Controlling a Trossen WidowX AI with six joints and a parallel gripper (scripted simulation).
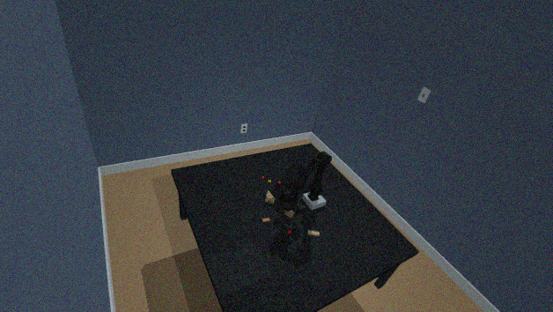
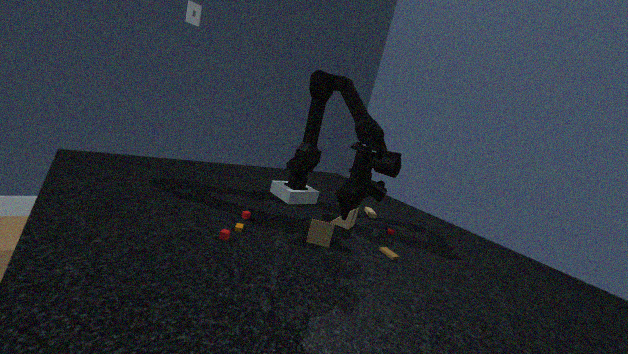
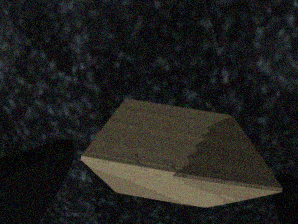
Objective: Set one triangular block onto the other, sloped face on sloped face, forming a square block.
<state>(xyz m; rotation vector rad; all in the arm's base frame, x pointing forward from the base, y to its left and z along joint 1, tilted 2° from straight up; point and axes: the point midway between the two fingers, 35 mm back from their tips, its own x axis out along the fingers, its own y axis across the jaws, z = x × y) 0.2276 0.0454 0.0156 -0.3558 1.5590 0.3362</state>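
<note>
My gripper tip is now 10 mm above the tan triangular block. Round my gripper tip: orange cube: 30 mm behind, 340 mm to the right, 30 mm below; red cube: 80 mm ahead, 130 mm to the left, 30 mm below; thin tan piece: 170 mm ahead, 10 mm to the right, 30 mm below.
</note>
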